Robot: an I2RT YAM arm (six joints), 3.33 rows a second.
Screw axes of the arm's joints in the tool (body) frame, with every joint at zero. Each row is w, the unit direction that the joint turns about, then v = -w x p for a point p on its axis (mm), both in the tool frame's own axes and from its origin. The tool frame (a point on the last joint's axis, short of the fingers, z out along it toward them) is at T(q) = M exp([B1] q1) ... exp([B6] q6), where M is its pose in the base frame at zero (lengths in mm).
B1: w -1 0 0 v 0 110.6 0
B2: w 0 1 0 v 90.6 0 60
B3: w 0 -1 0 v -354.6 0 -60
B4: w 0 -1 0 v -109.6 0 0
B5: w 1 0 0 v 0 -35.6 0
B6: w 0 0 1 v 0 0 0
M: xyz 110.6 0 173.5 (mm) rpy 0 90 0 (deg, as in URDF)
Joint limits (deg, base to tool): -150..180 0..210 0..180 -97..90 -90..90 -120..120
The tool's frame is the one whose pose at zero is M.
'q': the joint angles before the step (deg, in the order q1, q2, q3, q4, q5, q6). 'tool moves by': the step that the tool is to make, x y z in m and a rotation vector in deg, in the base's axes. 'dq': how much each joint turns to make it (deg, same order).
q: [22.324, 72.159, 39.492, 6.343, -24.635, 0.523]
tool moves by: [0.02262, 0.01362, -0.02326, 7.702, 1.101, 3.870]
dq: [0.081, 9.620, -0.851, 15.227, -6.530, 6.056]
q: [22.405, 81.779, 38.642, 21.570, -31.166, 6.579]
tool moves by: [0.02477, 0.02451, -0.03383, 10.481, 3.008, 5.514]
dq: [1.666, 14.589, 0.779, 21.522, -6.986, 11.099]
